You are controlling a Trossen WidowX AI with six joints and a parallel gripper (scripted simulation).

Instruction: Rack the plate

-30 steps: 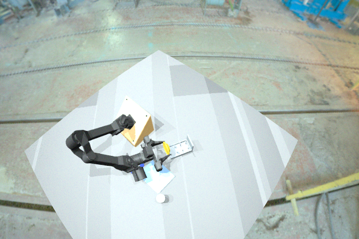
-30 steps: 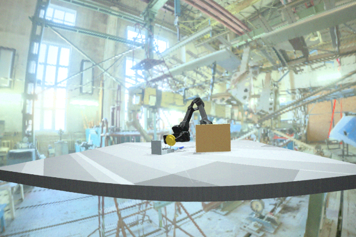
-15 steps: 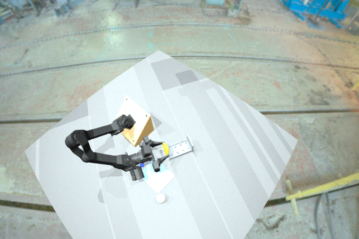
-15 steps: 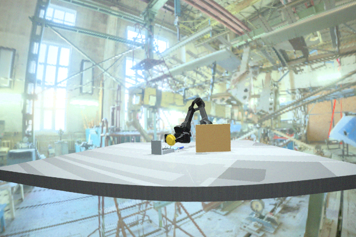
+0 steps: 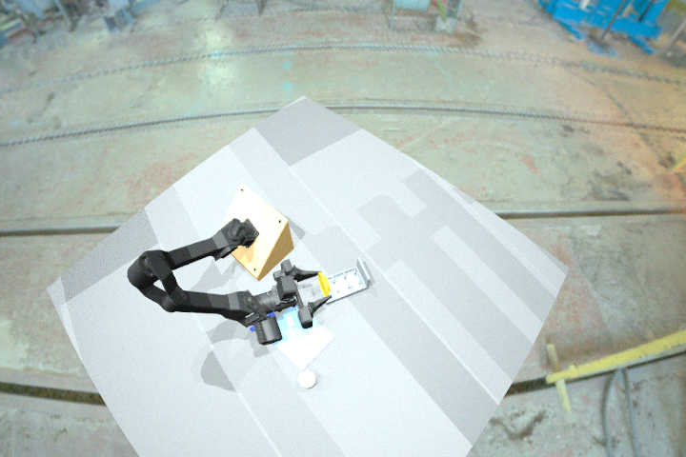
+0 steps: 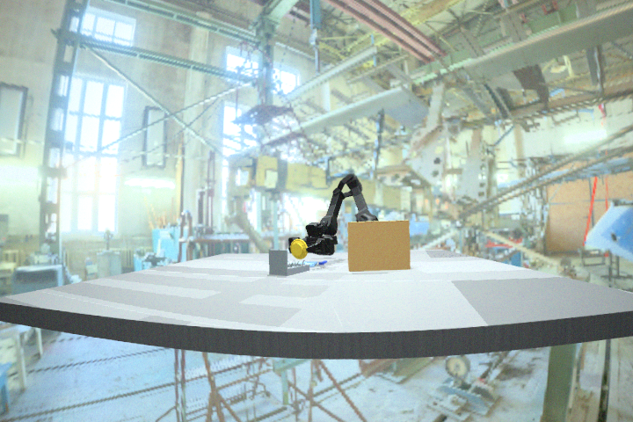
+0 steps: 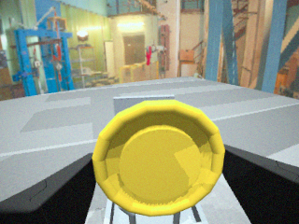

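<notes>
My gripper tip is 10 mm short of the grey dish rack, 50 mm to the right of it and 50 mm above it. The rest, counted from my gripper tip: blue spoon 40 mm behind, 190 mm to the right, 70 mm below; then yellow plate 10 mm to the right; then blue mat 50 mm ahead, 140 mm to the right, 70 mm below.
</notes>
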